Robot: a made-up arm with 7 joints. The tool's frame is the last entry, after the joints.
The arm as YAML. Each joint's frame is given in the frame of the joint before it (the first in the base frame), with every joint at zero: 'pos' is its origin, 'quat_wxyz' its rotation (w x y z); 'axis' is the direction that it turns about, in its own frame. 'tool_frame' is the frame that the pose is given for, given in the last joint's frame.
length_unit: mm
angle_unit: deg
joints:
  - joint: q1
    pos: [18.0, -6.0, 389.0]
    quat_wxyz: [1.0, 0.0, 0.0, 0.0]
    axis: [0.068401, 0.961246, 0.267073]
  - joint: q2
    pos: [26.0, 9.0, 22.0]
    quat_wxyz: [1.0, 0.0, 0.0, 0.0]
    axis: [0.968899, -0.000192, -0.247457]
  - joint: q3
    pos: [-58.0, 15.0, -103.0]
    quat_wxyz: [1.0, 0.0, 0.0, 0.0]
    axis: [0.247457, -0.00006, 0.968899]
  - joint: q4
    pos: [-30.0, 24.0, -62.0]
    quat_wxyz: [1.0, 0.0, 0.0, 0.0]
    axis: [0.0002, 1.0, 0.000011]
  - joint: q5
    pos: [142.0, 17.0, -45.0]
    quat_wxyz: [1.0, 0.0, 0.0, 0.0]
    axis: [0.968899, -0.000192, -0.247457]
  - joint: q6
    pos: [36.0, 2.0, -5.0]
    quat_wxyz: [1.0, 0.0, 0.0, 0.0]
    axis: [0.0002, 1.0, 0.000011]
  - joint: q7
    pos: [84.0, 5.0, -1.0]
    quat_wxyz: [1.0, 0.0, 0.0, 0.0]
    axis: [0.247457, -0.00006, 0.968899]
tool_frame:
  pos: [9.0, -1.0, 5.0]
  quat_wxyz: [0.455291, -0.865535, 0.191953, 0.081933]
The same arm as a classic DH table. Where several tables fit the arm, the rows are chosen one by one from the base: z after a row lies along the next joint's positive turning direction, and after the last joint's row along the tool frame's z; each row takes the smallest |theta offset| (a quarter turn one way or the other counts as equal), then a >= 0, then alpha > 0; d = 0 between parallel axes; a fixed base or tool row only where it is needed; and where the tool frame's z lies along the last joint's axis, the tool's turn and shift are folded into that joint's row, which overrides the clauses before.
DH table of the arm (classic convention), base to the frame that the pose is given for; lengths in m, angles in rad. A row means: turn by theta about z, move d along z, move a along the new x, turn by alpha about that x. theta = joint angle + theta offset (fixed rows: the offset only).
base (fixed): d 0.3903  theta_offset -0.0710  a 0.0184  alpha -1.3004
q1: d 0.0114  theta_offset -1.3111  a 0.0242  alpha -1.5708
q2: d -0.0110  theta_offset 1.2915  a -0.0150  alpha 1.5708
q3: d -0.1816  theta_offset -1.5708  a 0.0137  alpha 1.5708
q4: d 0.0410  theta_offset -1.5708  a 0.0085  alpha 1.5708
q5: d 0.1848  theta_offset 0.0000  a -0.0041  alpha -1.5708
q6: d 0.0070  theta_offset -1.5708  a 0.0816  alpha 1.5708
q7: d 0.0273  theta_offset -0.2084  a 0.0075  alpha -2.1485
tool (fixed): d 0.0007  theta_offset 0.0966  a 0.0000  alpha 0.0000

